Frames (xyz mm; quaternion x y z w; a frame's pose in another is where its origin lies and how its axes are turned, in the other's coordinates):
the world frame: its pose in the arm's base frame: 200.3 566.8 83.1 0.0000 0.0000 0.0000 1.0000
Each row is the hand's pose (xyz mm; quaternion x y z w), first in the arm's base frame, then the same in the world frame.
Working: the arm's base frame: its pose in the world frame: -200.3 -566.8 -83.1 0.0000 0.0000 0.0000 1.0000

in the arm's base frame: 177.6 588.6 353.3 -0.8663 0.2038 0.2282 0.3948
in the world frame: -22.7 21.8 270.2 -0.8663 0.2038 0.2282 0.3948
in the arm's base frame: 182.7 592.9 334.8 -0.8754 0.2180 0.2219 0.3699
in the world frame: -17.6 26.1 251.7 -0.8754 0.2180 0.2219 0.3699
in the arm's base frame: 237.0 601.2 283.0 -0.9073 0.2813 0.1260 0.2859
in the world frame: 36.7 34.4 199.9 -0.9073 0.2813 0.1260 0.2859
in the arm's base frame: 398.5 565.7 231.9 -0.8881 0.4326 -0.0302 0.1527
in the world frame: 198.2 -1.1 148.8 -0.8881 0.4326 -0.0302 0.1527
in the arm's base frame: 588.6 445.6 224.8 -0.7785 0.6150 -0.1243 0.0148
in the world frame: 388.3 -121.2 141.7 -0.7785 0.6150 -0.1243 0.0148
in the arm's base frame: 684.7 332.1 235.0 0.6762 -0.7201 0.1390 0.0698
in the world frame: 484.4 -234.7 151.9 0.6762 -0.7201 0.1390 0.0698
